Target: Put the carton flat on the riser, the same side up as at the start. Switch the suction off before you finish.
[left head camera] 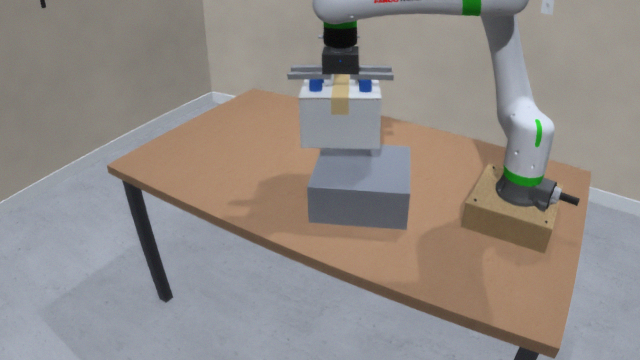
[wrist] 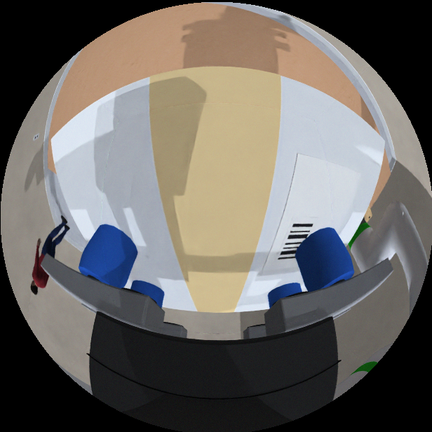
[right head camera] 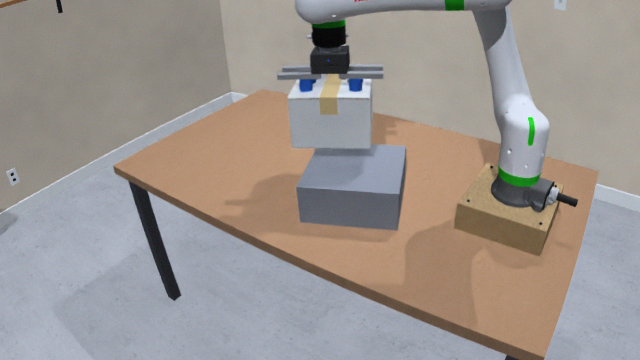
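The white carton (left head camera: 320, 127) (right head camera: 345, 127) (wrist: 300, 125) hangs upright and about level, with a tan tape strip across its top and a barcode label on the top's right side in the wrist view. My gripper (left head camera: 340, 83) (right head camera: 330, 83) (wrist: 216, 267) has its blue suction cups on the carton's top and holds it. The grey riser (left head camera: 360, 172) (right head camera: 352, 172) is below and nearer the head cameras. The carton's lower edge overlaps the riser's rear edge in both head views, reaching past its left rear corner. The exact gap is hard to tell. The riser does not show in the wrist view.
The riser stands on the brown table (left head camera: 200, 155) (right head camera: 210, 155). The arm's wooden base block (left head camera: 505, 225) (right head camera: 500, 227) is to the right of the riser. Shadows of the carton and gripper fall left of the riser. A person (wrist: 40, 267) shows at the wrist view's left edge.
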